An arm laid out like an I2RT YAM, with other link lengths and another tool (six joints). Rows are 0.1 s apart.
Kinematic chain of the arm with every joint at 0, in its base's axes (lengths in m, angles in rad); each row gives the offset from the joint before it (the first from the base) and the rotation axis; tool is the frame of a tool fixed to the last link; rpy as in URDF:
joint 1: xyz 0 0 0.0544 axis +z
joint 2: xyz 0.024 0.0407 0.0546 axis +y
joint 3: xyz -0.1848 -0.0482 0 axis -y
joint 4: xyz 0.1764 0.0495 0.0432 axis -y
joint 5: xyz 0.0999 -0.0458 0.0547 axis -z
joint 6: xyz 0.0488 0 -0.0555 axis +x
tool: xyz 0.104 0.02 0 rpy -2.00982 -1.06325 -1.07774
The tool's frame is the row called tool.
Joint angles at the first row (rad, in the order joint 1, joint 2, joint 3, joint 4, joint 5, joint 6):
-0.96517, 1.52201, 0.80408, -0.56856, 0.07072, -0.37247
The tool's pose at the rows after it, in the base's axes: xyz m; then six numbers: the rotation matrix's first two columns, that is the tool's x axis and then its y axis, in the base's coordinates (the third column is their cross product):
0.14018 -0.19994 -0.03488 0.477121 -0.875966 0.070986 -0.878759 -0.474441 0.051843
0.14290 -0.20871 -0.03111 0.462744 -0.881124 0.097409 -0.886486 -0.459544 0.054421
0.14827 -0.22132 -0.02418 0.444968 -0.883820 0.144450 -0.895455 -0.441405 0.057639
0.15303 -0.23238 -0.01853 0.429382 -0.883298 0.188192 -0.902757 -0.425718 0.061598
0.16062 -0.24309 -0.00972 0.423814 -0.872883 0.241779 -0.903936 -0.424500 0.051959
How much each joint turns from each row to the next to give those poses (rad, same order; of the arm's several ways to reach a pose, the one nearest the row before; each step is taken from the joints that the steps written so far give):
-0.00409, 0.00737, 0.00693, 0.01314, 0.01030, 0.00337
-0.00602, 0.00766, 0.01970, 0.01342, 0.00813, 0.00726
-0.00216, 0.00330, 0.02365, 0.02517, 0.01385, 0.01148
0.00010, 0.00399, 0.01504, 0.03125, 0.01513, 0.00982
0.00021, -0.00705, 0.01250, 0.03612, -0.00159, -0.00069

